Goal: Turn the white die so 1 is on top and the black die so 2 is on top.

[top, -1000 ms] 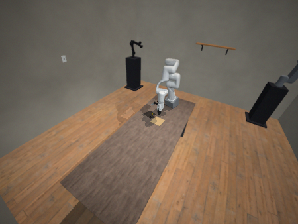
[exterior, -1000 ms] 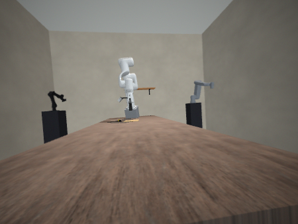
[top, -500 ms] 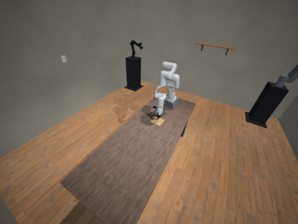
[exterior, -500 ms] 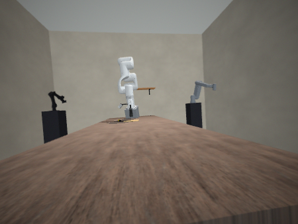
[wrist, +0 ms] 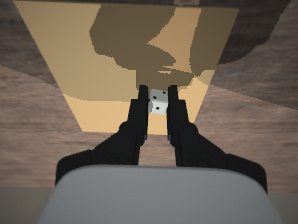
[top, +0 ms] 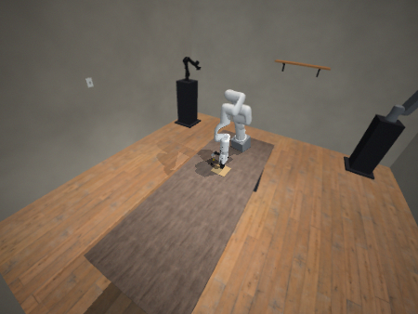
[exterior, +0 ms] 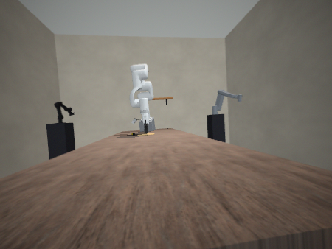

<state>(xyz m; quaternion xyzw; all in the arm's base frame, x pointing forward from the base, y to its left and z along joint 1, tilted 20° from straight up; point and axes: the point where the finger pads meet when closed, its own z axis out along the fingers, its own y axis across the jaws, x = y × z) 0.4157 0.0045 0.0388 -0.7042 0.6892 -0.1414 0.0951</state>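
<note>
The white die lies 10 mm below my hand. From my hand the other things lie so: tan mat (20 mm ahead, 30 mm below); small yellow die (60 mm behind, 130 mm to the right, 20 mm below); black die (110 mm to the right, 20 mm below).
</note>
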